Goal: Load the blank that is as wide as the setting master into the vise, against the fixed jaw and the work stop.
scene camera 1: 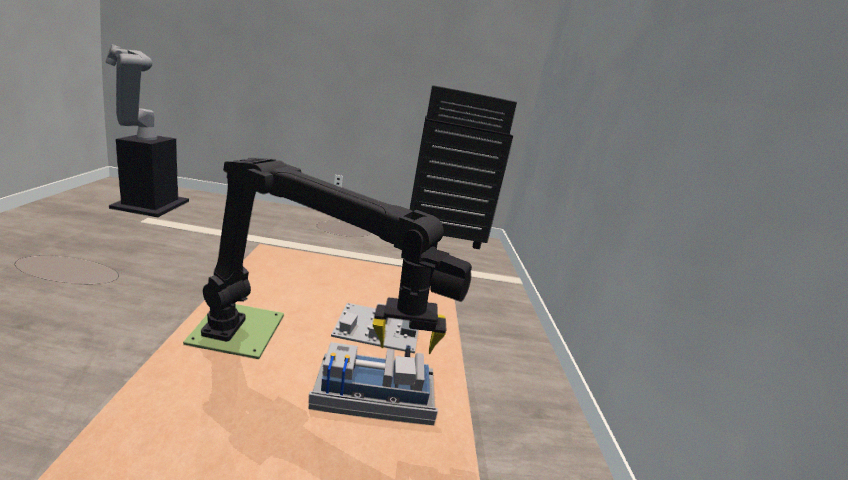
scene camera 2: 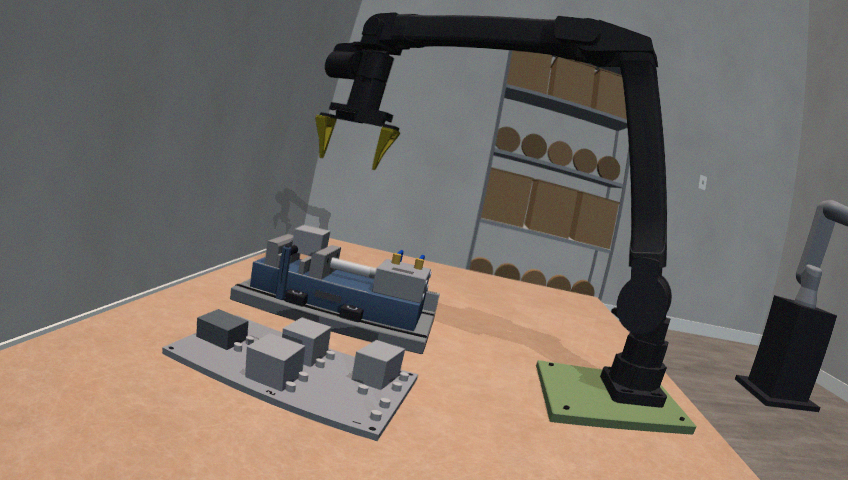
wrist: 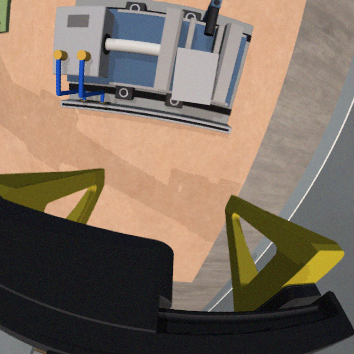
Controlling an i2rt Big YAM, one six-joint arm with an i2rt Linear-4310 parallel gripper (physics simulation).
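Frame: origin at the arm's base, x back, y right, z up, level; centimetres.
Where they show: gripper, fingertip midpoint: (scene camera 1: 405, 349) (scene camera 2: 346, 163) (wrist: 167, 189); arm's base at its link origin: (scene camera 1: 224, 326) (scene camera 2: 630, 390).
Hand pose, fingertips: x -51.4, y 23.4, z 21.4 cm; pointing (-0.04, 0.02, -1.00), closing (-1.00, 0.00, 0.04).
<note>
Each offset is from my fingertips to the top centre of the thing. "pt": to the spot under its first point.
My gripper (scene camera 1: 406, 349) (scene camera 2: 348, 163) (wrist: 167, 189) is wide open and empty, above the vise @[dx +5.2, dy -10.5, dz -12.6 cm] (scene camera 1: 357, 407) (scene camera 2: 389, 306) (wrist: 137, 30). A light grey blank @[dx -1.0, dy -8.5, dz -10.9 cm] (scene camera 1: 405, 369) (scene camera 2: 312, 239) (wrist: 195, 76) stands between the moving jaw (scene camera 1: 389, 367) (scene camera 2: 324, 261) (wrist: 168, 50) and the fixed jaw (scene camera 1: 420, 371) (scene camera 2: 279, 249) (wrist: 227, 65). In the wrist view it looks about square to the jaws, with a gap to the work stop @[pt dx -1.0, dy -18.7, dz -16.3 cm] (scene camera 2: 285, 272) (wrist: 212, 17); contact with the fixed jaw is unclear. A dark block @[dx -1.8, dy -38.1, dz -19.2 cm] (scene camera 2: 221, 328), possibly the setting master, stands on the plate @[dx +7.9, dy -38.5, dz -21.7 cm] (scene camera 2: 333, 404).
Three grey blocks @[dx +7.5, dy -42.9, dz -18.1 cm] (scene camera 2: 274, 361) @[dx +8.0, dy -34.0, dz -18.1 cm] (scene camera 2: 305, 340) @[dx +16.9, dy -34.5, dz -18.1 cm] (scene camera 2: 379, 363) and short pins stand on the plate beside the vise. Blue hoses (scene camera 1: 330, 374) (wrist: 81, 77) run down the vise's cylinder block @[dx +14.7, dy -10.7, dz -12.9 cm] (scene camera 2: 402, 279). The arm stands on a green base plate (scene camera 1: 267, 327) (scene camera 2: 559, 392).
</note>
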